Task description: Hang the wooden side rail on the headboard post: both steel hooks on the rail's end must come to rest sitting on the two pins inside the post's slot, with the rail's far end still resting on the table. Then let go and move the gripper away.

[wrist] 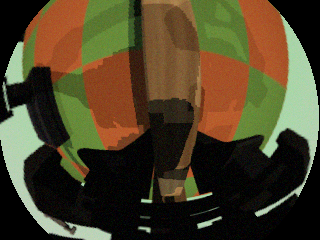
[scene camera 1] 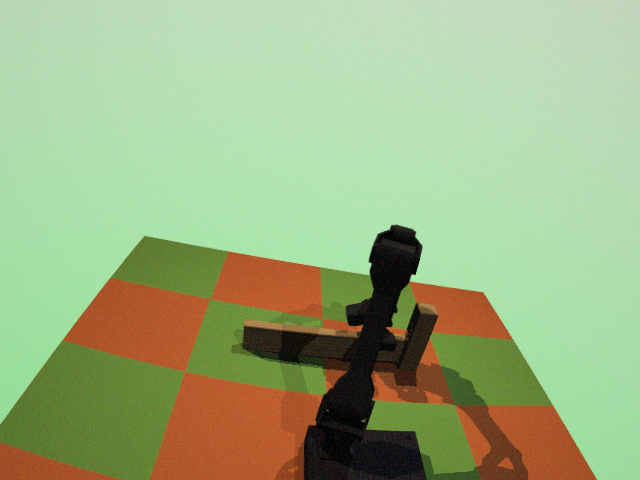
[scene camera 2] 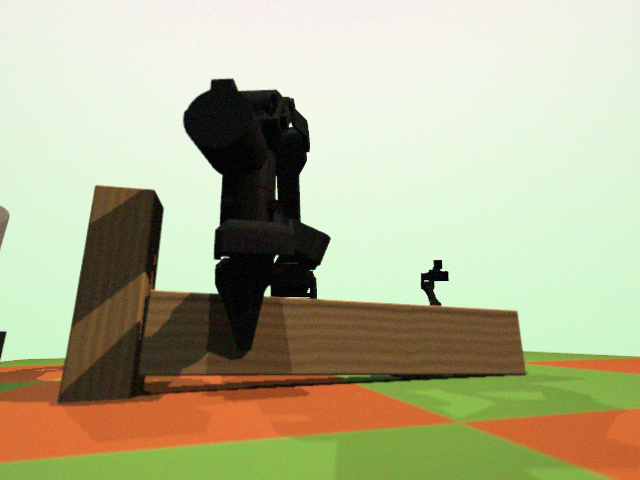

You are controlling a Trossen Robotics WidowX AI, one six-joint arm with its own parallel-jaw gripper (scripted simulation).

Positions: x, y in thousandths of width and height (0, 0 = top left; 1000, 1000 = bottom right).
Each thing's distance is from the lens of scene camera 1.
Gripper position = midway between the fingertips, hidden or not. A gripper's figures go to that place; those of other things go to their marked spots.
my gripper (scene camera 1: 576, 730): 111 cm
wooden side rail (scene camera 1: 409, 701): 106 cm
headboard post (scene camera 1: 663, 659): 105 cm
